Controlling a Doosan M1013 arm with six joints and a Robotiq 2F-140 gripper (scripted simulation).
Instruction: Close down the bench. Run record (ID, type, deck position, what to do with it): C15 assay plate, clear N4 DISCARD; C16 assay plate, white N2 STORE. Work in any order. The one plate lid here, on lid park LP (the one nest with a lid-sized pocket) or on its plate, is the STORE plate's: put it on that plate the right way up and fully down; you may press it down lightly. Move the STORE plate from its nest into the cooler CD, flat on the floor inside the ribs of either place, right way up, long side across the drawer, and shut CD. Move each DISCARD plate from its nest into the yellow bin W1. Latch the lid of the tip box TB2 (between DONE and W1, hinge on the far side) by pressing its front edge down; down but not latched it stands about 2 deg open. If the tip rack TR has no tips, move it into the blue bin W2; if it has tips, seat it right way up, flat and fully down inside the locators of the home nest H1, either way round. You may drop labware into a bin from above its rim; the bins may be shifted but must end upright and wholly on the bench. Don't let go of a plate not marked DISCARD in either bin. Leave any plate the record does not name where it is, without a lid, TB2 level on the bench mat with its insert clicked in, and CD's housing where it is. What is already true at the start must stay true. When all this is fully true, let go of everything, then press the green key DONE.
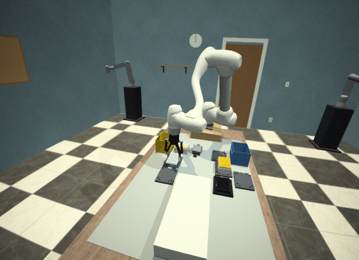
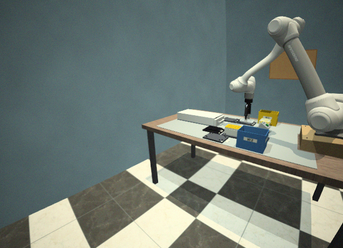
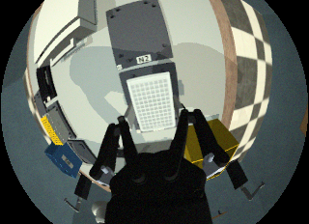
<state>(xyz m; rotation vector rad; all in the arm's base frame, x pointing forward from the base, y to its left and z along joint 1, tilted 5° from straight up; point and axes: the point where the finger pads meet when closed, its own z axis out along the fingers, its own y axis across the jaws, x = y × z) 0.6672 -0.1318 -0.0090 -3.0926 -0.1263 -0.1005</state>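
Right now my hand is 17 cm past the yellow bin W1, 14 cm to the left of it and 1 cm above it. From my hand the other things lie so: tip box TB2: 18 cm behind, 1 cm to the left; then clear plate: 2 cm below; then grey nest: 17 cm ahead, 4 cm below, 2 cm to the left.
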